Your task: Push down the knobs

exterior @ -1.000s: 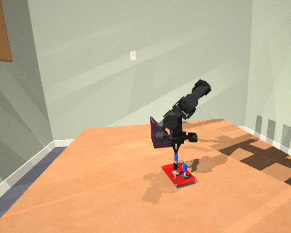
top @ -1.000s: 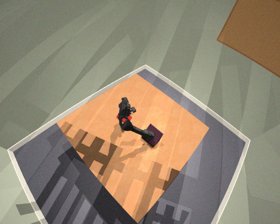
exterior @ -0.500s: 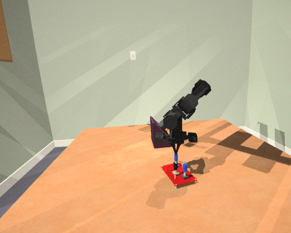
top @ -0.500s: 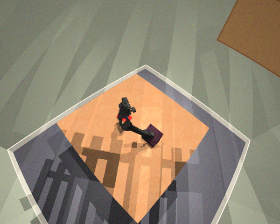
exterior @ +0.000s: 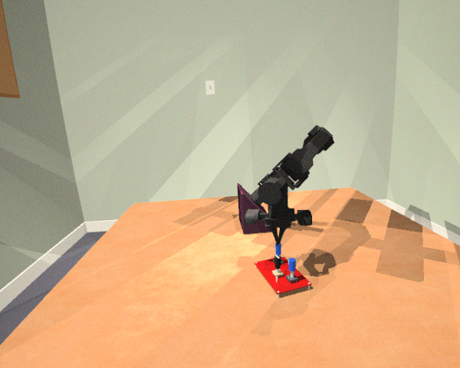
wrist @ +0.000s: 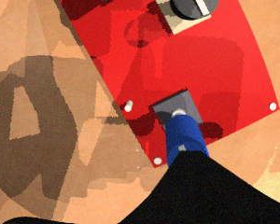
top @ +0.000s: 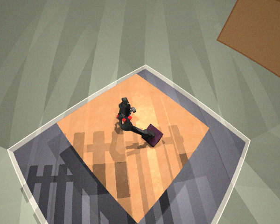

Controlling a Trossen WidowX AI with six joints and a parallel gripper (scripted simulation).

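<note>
Right now my gripper tip is 10 mm above the blue knob. The rest, counted from my gripper tip: black slotted knob: 60 mm ahead, 20 mm to the right, 20 mm below.
</note>
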